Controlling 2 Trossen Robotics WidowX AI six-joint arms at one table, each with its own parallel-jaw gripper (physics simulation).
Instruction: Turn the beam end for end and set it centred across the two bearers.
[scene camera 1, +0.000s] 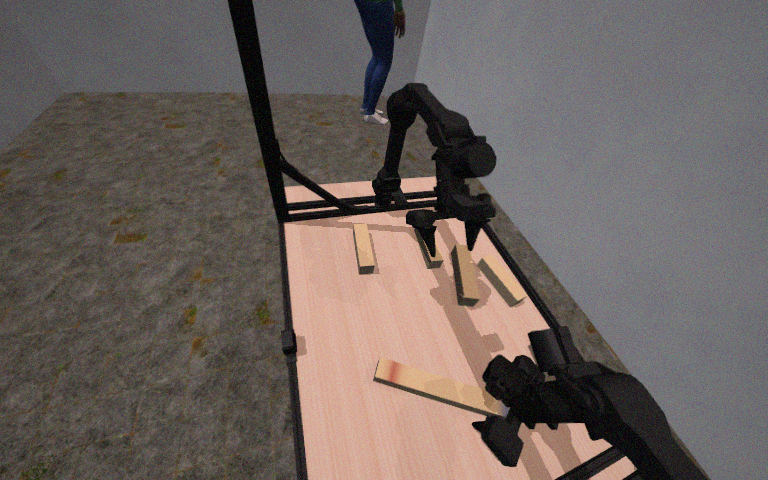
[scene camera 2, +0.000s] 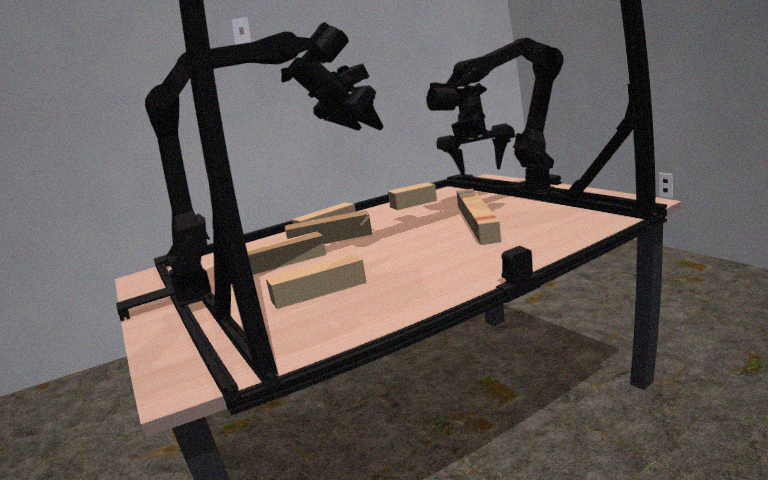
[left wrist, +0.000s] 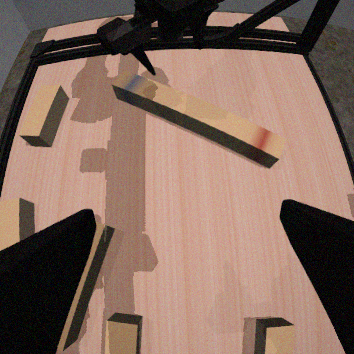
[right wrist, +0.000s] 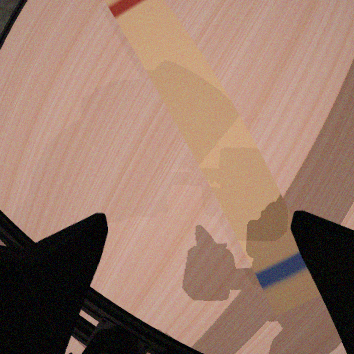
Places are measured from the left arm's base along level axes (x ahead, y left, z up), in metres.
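Where they show: left gripper, between the fingertips: (scene camera 1: 452, 253) (scene camera 2: 370, 128) (left wrist: 188, 214); right gripper, between the fingertips: (scene camera 1: 483, 405) (scene camera 2: 480, 172) (left wrist: 176, 60) (right wrist: 201, 222); left arm's base, origin of its link: (scene camera 1: 382, 201) (scene camera 2: 193, 297); right arm's base, origin of its link: (scene camera 2: 539, 189) (left wrist: 169, 34) (right wrist: 116, 344).
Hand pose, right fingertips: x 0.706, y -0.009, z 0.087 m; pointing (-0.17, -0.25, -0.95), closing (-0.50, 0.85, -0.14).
Things, the pixels of their top centre, and the offset from my right fingertips.
- long beam, centre of its top: (right wrist: 207, 119) (left wrist: 194, 106) (scene camera 2: 475, 203) (scene camera 1: 449, 389) dx -0.051, dy -0.028, dz -0.062 m
- shorter block, centre of its top: (left wrist: 39, 108) (scene camera 2: 411, 187) dx -0.024, dy +0.277, dz -0.059 m
The long beam (scene camera 1: 436, 388) (scene camera 2: 474, 213) (left wrist: 200, 117) (right wrist: 195, 120) lies flat and slanted on the table, with a red band near one end and a blue band near the other. Two roughly parallel blocks look like the bearers: one (scene camera 1: 363, 247) (scene camera 2: 317, 280) (left wrist: 280, 340) and another (scene camera 1: 434, 262) (scene camera 2: 286, 253) (left wrist: 122, 337); nothing rests on them. My left gripper (scene camera 1: 451, 251) (scene camera 2: 369, 127) (left wrist: 188, 214) is open, empty and high above the blocks. My right gripper (scene camera 2: 480, 169) (right wrist: 201, 222) is open and empty above the beam's blue-banded end; one fingertip overlaps that end in the right wrist view.
Two more blocks, one (scene camera 1: 465, 275) (scene camera 2: 328, 226) (left wrist: 90, 285) and one (scene camera 1: 502, 280) (scene camera 2: 322, 212) (left wrist: 10, 222), lie beside the bearers. A shorter block (scene camera 2: 412, 195) (left wrist: 42, 115) lies near the table's edge. A black frame rail (scene camera 2: 396, 333) with a small box (scene camera 2: 516, 263) borders the table.
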